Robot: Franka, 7 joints.
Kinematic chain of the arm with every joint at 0, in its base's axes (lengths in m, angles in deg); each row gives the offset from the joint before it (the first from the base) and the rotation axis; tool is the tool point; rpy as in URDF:
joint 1: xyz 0 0 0.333 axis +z
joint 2: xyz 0 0 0 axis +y
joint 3: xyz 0 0 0.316 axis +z
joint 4: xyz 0.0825 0 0 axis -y
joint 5: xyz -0.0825 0 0.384 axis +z
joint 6: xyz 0 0 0 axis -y
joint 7: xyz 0.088 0 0 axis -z
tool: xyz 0 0 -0.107 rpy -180 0 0
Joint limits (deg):
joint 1: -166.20..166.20
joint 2: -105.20..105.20
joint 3: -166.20..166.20
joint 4: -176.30..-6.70
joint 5: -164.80..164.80
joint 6: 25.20..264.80
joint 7: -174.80..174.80
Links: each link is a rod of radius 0.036 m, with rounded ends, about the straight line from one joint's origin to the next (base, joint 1, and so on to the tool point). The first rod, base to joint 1, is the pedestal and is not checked.
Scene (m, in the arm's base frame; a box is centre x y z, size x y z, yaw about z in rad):
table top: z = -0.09
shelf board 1: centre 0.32 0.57 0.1 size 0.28 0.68 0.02 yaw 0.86
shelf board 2: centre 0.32 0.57 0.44 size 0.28 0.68 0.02 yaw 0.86
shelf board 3: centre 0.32 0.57 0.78 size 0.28 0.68 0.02 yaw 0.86
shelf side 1: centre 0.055 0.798 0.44 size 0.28 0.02 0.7 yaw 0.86
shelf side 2: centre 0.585 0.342 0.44 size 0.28 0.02 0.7 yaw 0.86
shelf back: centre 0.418 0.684 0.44 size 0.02 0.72 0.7 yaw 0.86
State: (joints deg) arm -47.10 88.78 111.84 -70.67 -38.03 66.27 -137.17
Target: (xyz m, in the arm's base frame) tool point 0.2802 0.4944 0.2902
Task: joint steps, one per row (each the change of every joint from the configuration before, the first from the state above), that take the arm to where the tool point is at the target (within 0.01 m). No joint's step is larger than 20 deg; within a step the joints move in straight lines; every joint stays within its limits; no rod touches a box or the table.
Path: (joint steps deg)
1: -17.17 4.10 -13.08 -11.89 2.65 -10.27 -2.54
2: -17.17 4.11 -13.07 -11.89 2.66 -10.26 -2.54
3: -17.17 4.11 -13.08 -11.89 2.65 -10.27 -2.55
4: -17.18 4.10 -13.08 -11.89 2.65 -10.27 -2.54
5: 19.81 -1.87 7.04 -2.04 -0.42 5.25 2.03
6: 19.81 -1.87 7.04 -2.04 -0.42 5.25 2.04
7: 19.81 -1.88 7.03 -2.04 -0.42 5.24 2.03
8: 19.81 -1.87 7.04 -2.03 -0.42 5.25 2.04
9: 19.81 -1.87 7.04 -2.04 -0.42 5.25 2.03
10: 6.57 0.53 1.38 16.44 -3.65 8.54 0.00
11: 6.57 0.53 1.37 16.45 -3.64 8.55 0.00

